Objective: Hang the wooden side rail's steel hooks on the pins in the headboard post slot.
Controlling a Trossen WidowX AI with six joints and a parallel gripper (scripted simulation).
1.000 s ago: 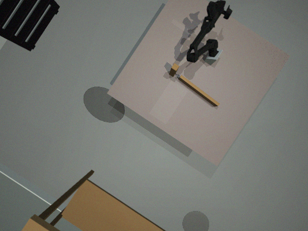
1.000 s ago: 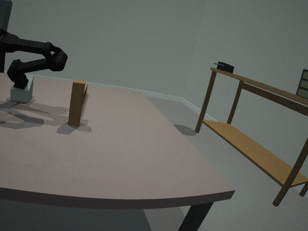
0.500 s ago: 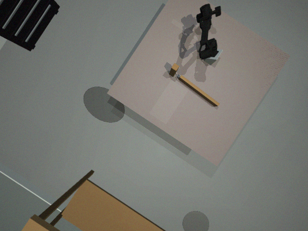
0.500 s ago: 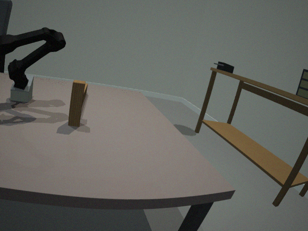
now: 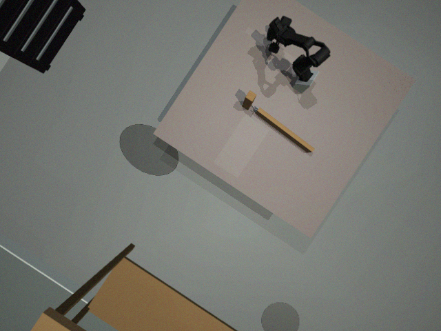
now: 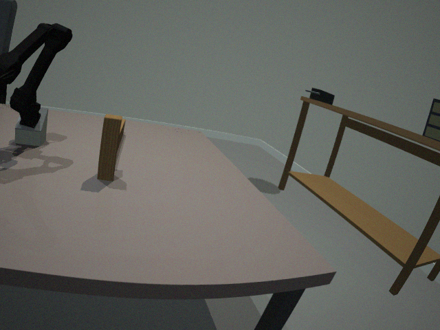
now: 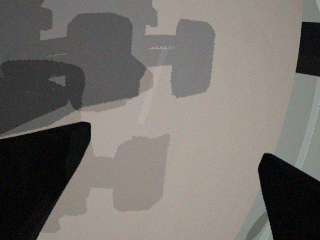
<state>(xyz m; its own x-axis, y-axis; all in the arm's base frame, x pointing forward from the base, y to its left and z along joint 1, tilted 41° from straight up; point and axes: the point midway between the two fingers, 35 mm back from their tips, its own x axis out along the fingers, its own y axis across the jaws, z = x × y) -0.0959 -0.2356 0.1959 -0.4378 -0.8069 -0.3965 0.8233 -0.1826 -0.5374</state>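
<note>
Now: gripper tip 46 cm short of the wooden headboard post, 13 cm to the right of it and 2 cm below it.
</note>
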